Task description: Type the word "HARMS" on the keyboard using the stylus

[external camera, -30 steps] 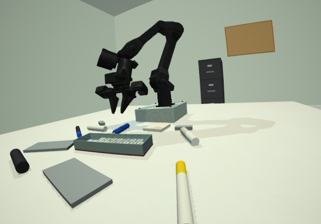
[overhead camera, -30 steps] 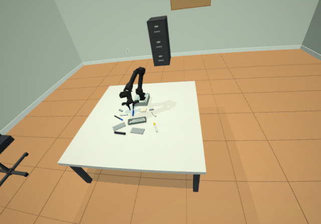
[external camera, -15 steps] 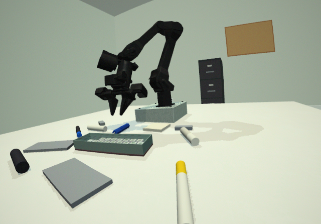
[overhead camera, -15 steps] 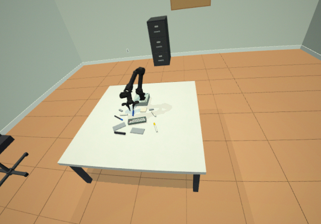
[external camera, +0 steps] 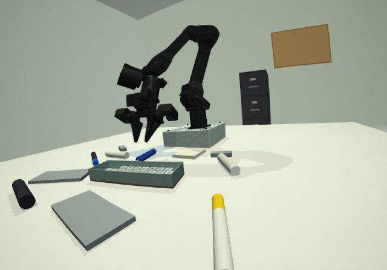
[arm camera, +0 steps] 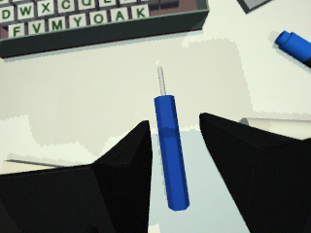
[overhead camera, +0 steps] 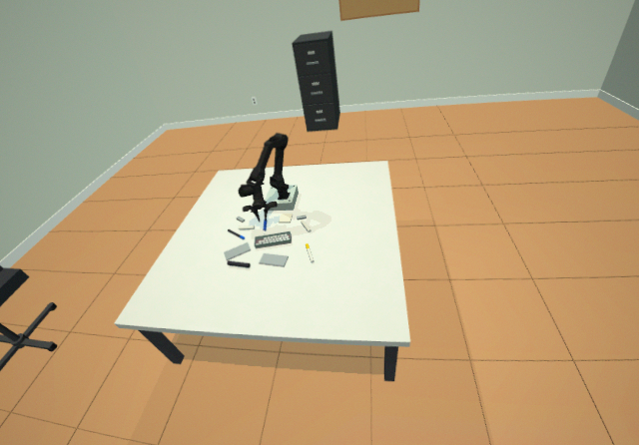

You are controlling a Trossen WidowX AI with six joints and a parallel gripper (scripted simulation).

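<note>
The blue stylus lies 10 mm ahead of my gripper tip and 40 mm below it. Round my gripper tip: cream pad 80 mm behind, 100 mm to the left, 50 mm below; then thin grey tip 40 mm ahead, 10 mm to the left, 40 mm below; then blue-capped pen 80 mm ahead, 130 mm to the right, 40 mm below.
</note>
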